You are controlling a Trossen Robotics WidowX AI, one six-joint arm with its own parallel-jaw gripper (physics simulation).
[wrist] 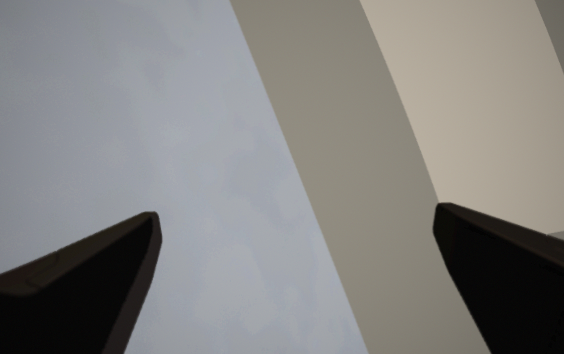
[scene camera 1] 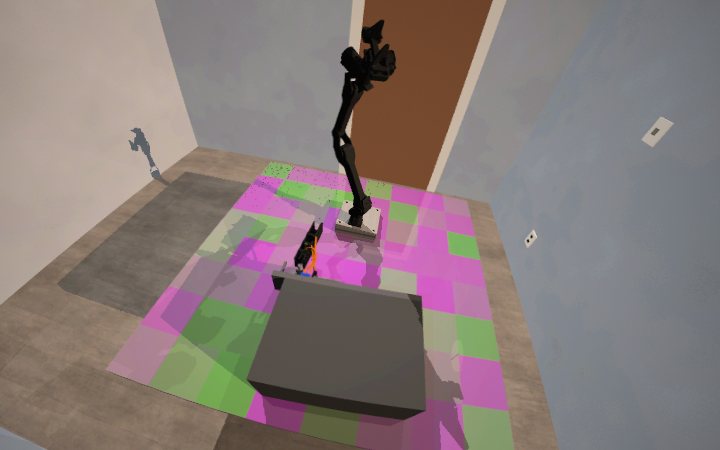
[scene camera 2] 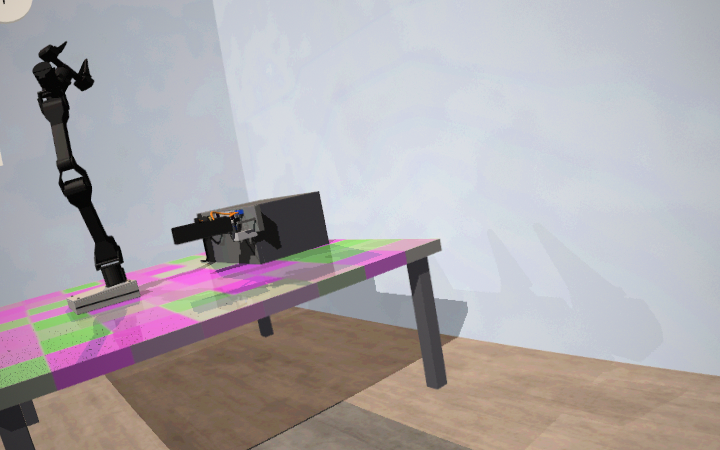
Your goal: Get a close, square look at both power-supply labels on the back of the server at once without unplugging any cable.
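Seen in the pictures: gripper, between the fingertips: [wrist: 298, 222] [scene camera 1: 385, 31] [scene camera 2: 76, 50]; arm's base, origin of its link: [scene camera 1: 355, 221] [scene camera 2: 116, 284].
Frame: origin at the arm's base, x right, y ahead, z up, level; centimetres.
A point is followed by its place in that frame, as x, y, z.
The server [scene camera 1: 339, 339] {-6.9, 63.1, 15.8} [scene camera 2: 295, 225] {13.5, 64.5, 5.3} is a dark grey box lying on the checkered table. Its rear side faces the arm's base. A long black cable arm [scene camera 1: 306, 249] {12.5, 34.3, 14.0} [scene camera 2: 199, 232] {15.0, 27.3, 11.1} sticks out from one end of that rear. Orange cables [scene camera 1: 314, 250] {9.0, 35.7, 16.5} [scene camera 2: 219, 213] {8.0, 38.5, 15.4} run along it, with a blue connector [scene camera 1: 304, 274] {9.4, 45.1, 14.9} [scene camera 2: 240, 211] {10.6, 45.3, 14.6} near the server. The power-supply labels cannot be made out in any view. My gripper [scene camera 2: 76, 52] {-0.7, 2.2, 78.2} [wrist: 298, 222] {-0.7, 2.2, 78.2} is open and empty, high above the table and well away from the server. In the wrist view its fingers stand wide apart before wall and ceiling.
The arm stands nearly upright on a pale base plate [scene camera 1: 372, 216] {-7.6, -7.5, -0.9} [scene camera 2: 106, 298] {9.2, -5.5, -2.4} behind the server. The checkered table [scene camera 1: 472, 336] {-55.9, 43.5, -4.8} [scene camera 2: 339, 282] {64.2, 44.4, -6.9} carries both. A brown door [scene camera 1: 414, 106] is behind the arm. Dark table legs [scene camera 2: 427, 329] stand on the wooden floor.
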